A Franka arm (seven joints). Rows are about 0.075 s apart.
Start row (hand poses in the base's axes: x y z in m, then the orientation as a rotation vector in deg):
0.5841, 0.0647, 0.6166, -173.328, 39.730, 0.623
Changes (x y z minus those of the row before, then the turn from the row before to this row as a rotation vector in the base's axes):
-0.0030, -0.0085, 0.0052, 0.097, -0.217, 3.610
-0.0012, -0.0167, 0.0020, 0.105, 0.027, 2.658
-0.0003, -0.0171, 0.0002, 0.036, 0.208, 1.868
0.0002, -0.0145, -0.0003, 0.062, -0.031, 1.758
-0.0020, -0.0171, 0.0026, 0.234, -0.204, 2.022
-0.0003, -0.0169, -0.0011, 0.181, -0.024, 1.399
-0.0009, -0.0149, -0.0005, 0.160, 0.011, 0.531
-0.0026, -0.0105, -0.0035, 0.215, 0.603, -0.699
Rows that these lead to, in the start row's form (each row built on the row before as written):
0.5811, 0.0562, 0.6218, -174.368, 34.220, 0.434
0.5799, 0.0395, 0.6238, -175.025, 30.152, 0.589
0.5796, 0.0224, 0.6240, -175.497, 27.302, 0.977
0.5798, 0.0079, 0.6237, -175.840, 24.597, 1.001
0.5778, -0.0092, 0.6263, -176.002, 21.453, 0.804
0.5775, -0.0261, 0.6252, -176.076, 19.282, 0.851
0.5766, -0.0410, 0.6247, -176.009, 18.450, 0.915
0.5740, -0.0515, 0.6212, -175.730, 19.530, 1.846

